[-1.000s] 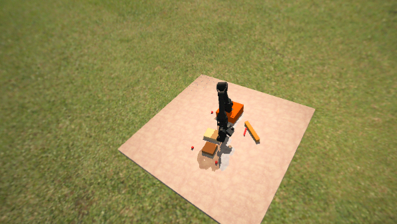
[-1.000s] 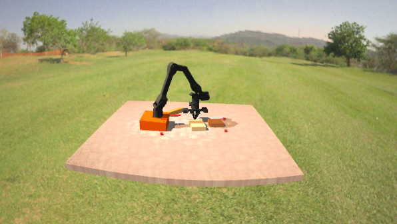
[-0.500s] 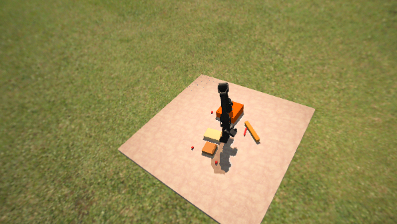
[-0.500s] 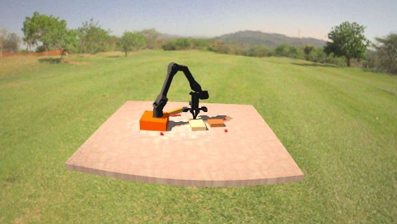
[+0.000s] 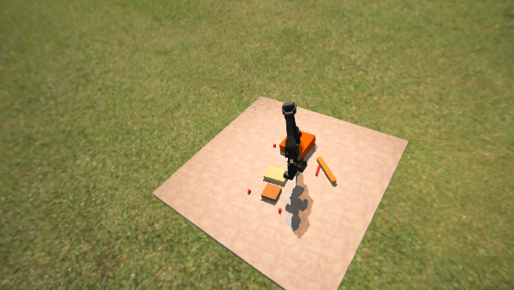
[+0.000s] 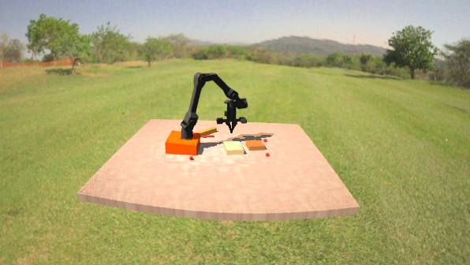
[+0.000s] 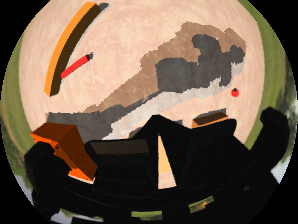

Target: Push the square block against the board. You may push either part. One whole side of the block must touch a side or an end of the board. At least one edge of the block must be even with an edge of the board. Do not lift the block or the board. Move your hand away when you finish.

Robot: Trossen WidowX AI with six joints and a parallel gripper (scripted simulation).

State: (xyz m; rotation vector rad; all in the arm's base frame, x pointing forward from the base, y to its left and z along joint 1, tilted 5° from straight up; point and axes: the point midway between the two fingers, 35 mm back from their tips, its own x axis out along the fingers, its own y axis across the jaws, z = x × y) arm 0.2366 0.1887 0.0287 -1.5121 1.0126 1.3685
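Right now my gripper tip is 4 cm short of the pale yellow square block, 12 cm to the left of it and 5 cm above it. Round my gripper tip: orange square block (16 cm ahead, 5 cm to the right, 5 cm below); long orange board (20 cm behind, 10 cm to the left, 5 cm below); short red stick (17 cm behind, 6 cm to the left, 6 cm below).
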